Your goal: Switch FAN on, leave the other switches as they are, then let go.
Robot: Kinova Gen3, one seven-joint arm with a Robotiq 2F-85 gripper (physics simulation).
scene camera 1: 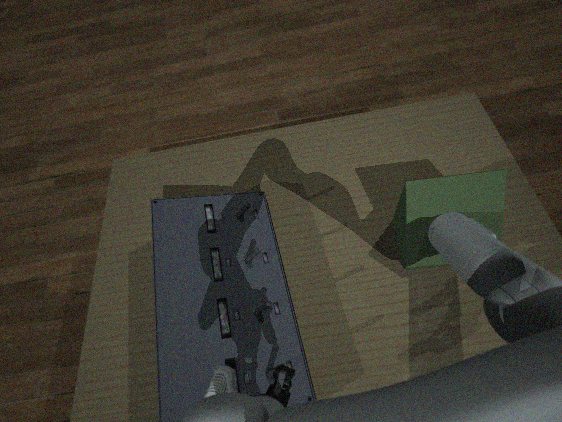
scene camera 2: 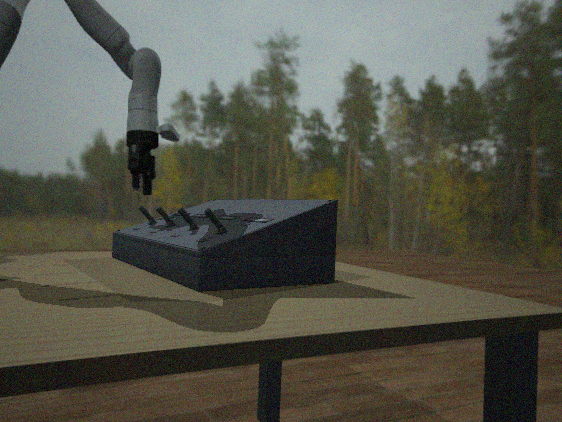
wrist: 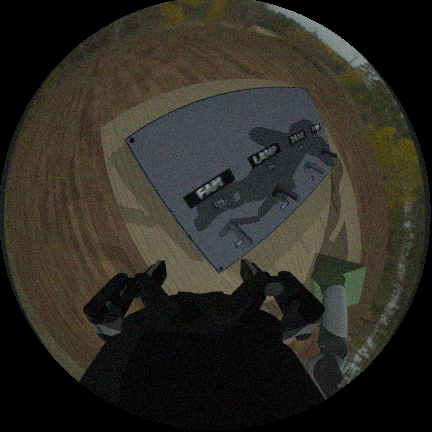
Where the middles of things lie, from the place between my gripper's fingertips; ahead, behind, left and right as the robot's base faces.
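Labels:
The blue-grey switch panel (scene camera 1: pixel 206 292) is there in my sight. I see my gripper too, 80 mm above the panel and 230 mm to the left of it, and 130 mm short of it.

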